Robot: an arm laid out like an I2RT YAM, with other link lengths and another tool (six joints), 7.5 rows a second.
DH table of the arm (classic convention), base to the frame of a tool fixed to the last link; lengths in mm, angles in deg. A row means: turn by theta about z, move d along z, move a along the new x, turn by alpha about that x. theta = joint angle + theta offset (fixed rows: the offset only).
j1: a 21.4, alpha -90, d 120.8, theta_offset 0
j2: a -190.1, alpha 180, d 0, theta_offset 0
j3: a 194.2, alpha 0, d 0, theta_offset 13.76
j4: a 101.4, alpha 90, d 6.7, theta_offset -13.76
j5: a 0, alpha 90, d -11.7, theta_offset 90
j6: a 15.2, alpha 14, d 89.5, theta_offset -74.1
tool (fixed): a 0, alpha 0, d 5.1, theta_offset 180
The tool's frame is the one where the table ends.
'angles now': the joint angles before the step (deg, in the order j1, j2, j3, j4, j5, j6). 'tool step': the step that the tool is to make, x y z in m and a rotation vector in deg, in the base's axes. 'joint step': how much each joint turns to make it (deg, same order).
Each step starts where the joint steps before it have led.
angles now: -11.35 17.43 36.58 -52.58 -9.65 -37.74
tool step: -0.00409 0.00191 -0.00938 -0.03 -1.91 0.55
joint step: 0.02 -5.75 -4.64 0.77 -0.64 0.01
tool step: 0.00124 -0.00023 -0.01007 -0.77 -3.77 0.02
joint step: 0.00 -6.92 -6.73 3.65 -0.01 -0.02
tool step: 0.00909 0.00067 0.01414 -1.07 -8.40 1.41
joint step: 0.00 -3.18 -4.28 9.55 -1.53 -0.01
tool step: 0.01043 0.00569 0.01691 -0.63 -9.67 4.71
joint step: 0.00 -0.89 -5.33 14.07 -4.88 0.07
